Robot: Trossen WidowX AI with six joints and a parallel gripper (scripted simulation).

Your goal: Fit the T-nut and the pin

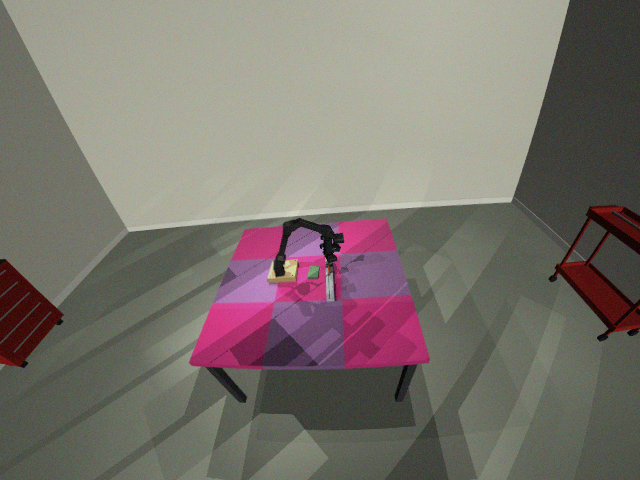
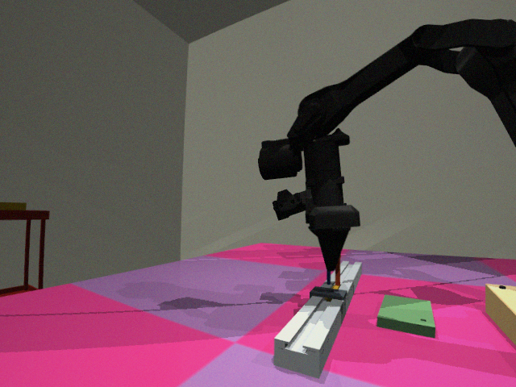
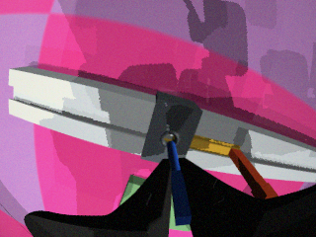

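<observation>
My gripper tip is 12 cm past the green tray, 6 cm above it and 1 cm to the right of it. Round my gripper tip: blue pin: right at my gripper tip.
</observation>
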